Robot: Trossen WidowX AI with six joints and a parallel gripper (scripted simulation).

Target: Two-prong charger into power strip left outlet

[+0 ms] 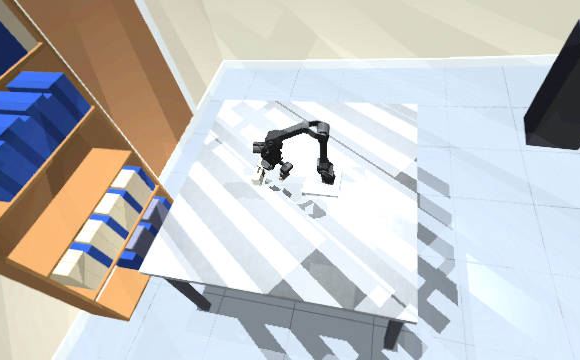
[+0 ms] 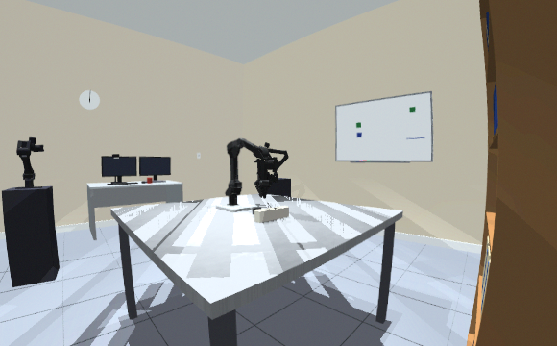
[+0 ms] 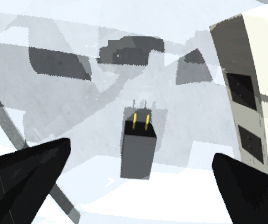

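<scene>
Right now the black two-prong charger is 2 cm to the right of my gripper tip and 7 cm below it.
</scene>
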